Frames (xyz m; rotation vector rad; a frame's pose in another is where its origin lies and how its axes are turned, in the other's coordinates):
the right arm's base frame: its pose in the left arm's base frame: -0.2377 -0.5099 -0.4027 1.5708 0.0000 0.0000
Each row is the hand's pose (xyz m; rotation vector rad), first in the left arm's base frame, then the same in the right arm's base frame.
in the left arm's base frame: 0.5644 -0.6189 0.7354 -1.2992 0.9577 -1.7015
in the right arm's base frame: 0.8021 1.1381 0.1090 1.8923 0.6158 2.2015
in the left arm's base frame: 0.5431 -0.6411 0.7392 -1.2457 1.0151 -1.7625
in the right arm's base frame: 0.7808 1.1419 0.1312 1.8054 0.6152 2.2861
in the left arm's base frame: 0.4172 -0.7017 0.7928 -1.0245 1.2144 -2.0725
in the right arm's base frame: 0.6549 1.1955 0.1918 1.3528 0.6697 2.5653
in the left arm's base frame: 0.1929 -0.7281 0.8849 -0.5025 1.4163 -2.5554
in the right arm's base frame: 0.4306 1.2876 0.2182 0.5517 0.8208 2.8617
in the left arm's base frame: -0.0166 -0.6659 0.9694 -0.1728 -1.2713 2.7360
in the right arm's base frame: 0.2211 1.3721 0.1560 -0.2594 1.0735 2.9369
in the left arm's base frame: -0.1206 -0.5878 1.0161 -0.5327 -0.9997 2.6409
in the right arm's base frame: 0.1171 1.4188 0.0779 0.6894 -1.2298 -2.7279
